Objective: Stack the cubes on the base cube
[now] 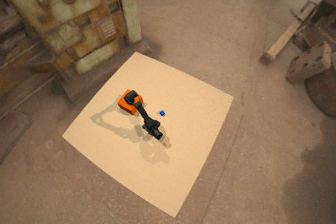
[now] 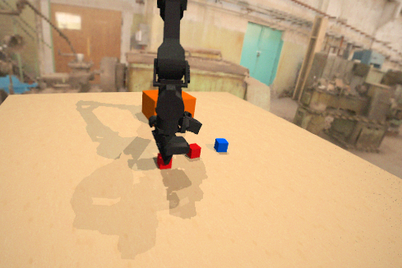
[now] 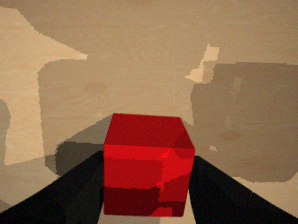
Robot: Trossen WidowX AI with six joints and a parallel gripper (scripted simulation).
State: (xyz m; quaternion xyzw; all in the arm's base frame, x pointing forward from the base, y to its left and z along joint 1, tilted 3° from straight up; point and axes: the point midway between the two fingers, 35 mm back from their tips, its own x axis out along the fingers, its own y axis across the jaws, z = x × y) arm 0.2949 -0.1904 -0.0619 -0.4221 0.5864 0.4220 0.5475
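My gripper tip is now 220 mm to the right of the blue cube. The rest, counted from my gripper tip: red cube: right at my gripper tip.
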